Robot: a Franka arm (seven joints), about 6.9 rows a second.
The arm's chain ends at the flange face. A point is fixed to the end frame.
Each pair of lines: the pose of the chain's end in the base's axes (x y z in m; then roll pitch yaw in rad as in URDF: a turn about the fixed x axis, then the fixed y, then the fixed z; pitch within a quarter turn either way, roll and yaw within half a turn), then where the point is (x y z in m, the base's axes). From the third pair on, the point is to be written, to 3 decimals.
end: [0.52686 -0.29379 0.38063 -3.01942 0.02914 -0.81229]
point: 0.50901 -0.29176 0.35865
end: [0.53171 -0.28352 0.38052 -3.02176 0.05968 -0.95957]
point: 0.51393 -0.27838 0.35899
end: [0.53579 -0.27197 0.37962 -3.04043 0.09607 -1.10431]
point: 0.518 -0.264 0.359
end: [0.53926 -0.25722 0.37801 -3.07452 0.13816 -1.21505]
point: 0.522 -0.247 0.358
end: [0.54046 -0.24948 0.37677 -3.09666 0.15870 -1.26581]
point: 0.523 -0.238 0.358
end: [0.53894 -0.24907 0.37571 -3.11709 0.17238 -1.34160]
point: 0.522 -0.236 0.357
